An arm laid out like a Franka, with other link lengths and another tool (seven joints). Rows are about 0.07 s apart.
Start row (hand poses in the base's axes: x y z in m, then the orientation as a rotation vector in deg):
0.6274, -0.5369, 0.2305, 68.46, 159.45, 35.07
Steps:
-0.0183, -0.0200, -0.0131, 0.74, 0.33, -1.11
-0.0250, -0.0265, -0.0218, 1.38, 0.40, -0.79
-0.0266, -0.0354, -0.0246, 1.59, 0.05, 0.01
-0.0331, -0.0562, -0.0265, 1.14, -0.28, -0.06
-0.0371, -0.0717, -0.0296, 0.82, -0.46, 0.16
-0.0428, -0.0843, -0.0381, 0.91, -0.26, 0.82
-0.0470, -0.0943, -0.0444, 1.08, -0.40, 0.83
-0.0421, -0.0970, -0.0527, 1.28, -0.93, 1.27
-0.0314, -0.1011, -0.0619, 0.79, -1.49, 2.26
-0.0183, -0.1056, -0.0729, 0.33, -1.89, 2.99
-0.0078, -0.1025, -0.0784, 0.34, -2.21, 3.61
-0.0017, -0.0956, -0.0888, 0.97, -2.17, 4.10
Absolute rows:
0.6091, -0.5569, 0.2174, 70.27, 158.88, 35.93
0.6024, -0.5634, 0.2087, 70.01, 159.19, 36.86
0.6008, -0.5723, 0.2059, 68.77, 159.53, 37.38
0.5943, -0.5931, 0.2040, 68.57, 159.20, 36.85
0.5903, -0.6086, 0.2009, 68.10, 159.21, 36.48
0.5846, -0.6212, 0.1924, 67.37, 159.88, 36.58
0.5804, -0.6312, 0.1861, 67.30, 159.78, 36.89
0.5853, -0.6339, 0.1778, 66.42, 159.68, 37.43
0.5960, -0.6380, 0.1686, 64.66, 159.94, 37.02
0.6091, -0.6425, 0.1576, 63.37, 160.13, 36.57
0.6196, -0.6394, 0.1521, 62.34, 160.31, 36.76
0.6257, -0.6325, 0.1417, 61.82, 160.71, 37.69

